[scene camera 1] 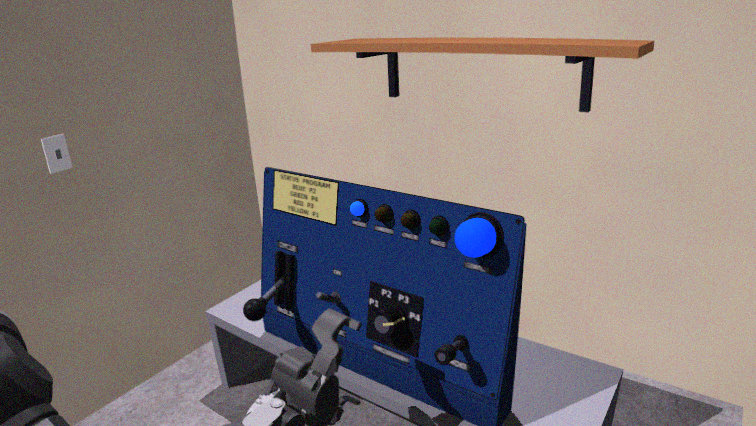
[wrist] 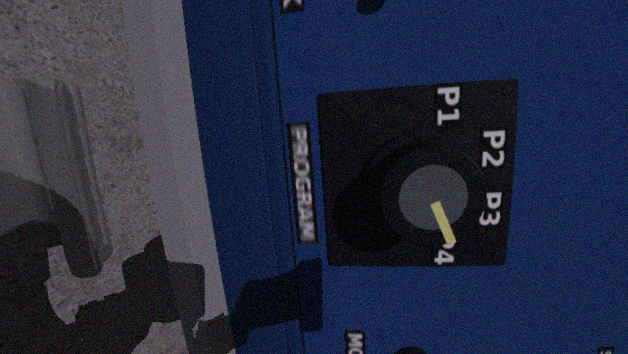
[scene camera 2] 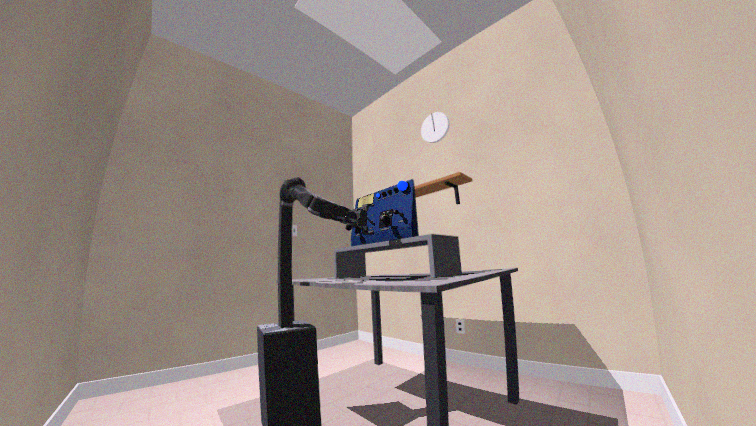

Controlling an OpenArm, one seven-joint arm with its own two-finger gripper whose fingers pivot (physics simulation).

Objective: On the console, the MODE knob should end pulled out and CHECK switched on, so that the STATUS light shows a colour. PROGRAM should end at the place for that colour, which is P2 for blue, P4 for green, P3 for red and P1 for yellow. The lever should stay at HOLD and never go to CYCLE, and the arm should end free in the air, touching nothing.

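Observation:
The blue console [scene camera 1: 317, 248] [scene camera 2: 394, 211] [wrist: 565, 165] has a large STATUS light [scene camera 1: 475, 237] [scene camera 2: 402, 185], lit blue. The PROGRAM knob [scene camera 1: 381, 324] [wrist: 420, 197] points at P4. The CHECK toggle [scene camera 1: 326, 296] tilts up toward ON. The MODE knob [scene camera 1: 446, 354] stands out from the panel at lower right. The lever [scene camera 1: 254, 309] slants down, its ball near the HOLD end. My gripper [scene camera 1: 354, 362] is open and empty, in front of the console's lower part, below CHECK and left of PROGRAM in scene camera 1's view. One finger shows at left in the wrist view. Contact with the panel cannot be told.
The console stands on a grey riser [scene camera 1: 571, 365] [scene camera 2: 445, 254] on the table [scene camera 2: 476, 277]. A yellow card [scene camera 1: 305, 196] lists the colours and places. A small blue light [scene camera 1: 357, 208] is lit at the top. A wooden shelf [scene camera 1: 476, 46] [scene camera 2: 441, 183] hangs above.

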